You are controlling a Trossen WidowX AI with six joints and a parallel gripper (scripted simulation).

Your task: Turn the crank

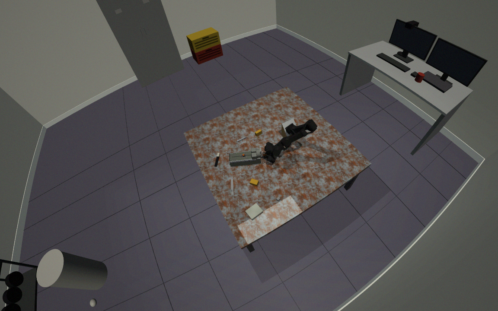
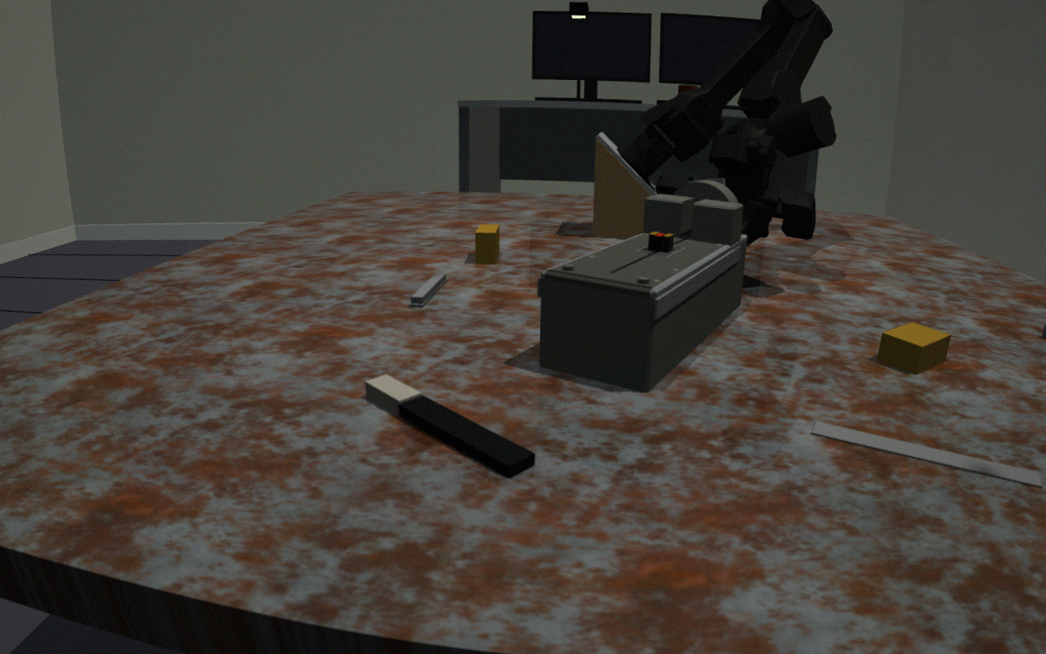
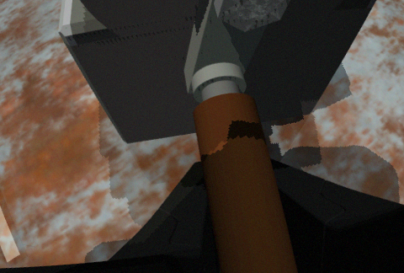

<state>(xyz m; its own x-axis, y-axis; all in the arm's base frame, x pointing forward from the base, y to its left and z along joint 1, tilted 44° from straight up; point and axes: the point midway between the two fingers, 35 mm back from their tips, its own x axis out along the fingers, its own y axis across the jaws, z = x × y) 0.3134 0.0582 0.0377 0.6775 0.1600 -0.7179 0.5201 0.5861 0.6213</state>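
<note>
Right now the brown crank handle is 30 mm above my gripper tip, 10 mm to the left of it and 10 mm behind it. Also, from my gripper tip: red pointer: 140 mm ahead, 90 mm to the right, 50 mm above; small grey bar: 310 mm to the right, 30 mm below, 30 mm ahead; grey strip: 360 mm ahead, 60 mm to the left, 30 mm below.
</note>
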